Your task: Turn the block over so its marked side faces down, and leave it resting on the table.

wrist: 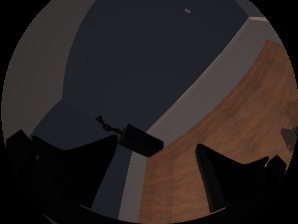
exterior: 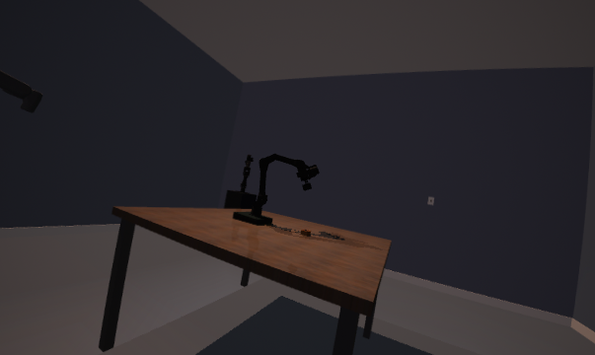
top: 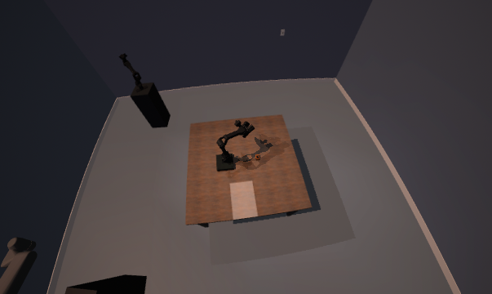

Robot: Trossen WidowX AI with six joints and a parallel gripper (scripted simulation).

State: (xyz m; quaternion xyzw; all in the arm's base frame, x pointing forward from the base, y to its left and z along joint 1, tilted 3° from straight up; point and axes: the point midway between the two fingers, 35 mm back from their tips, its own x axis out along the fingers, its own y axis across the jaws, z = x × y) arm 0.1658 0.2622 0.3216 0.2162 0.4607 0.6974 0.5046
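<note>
Right now my gripper tip is 330 mm above the orange block, 260 mm to the left of it and 210 mm short of it.
</note>
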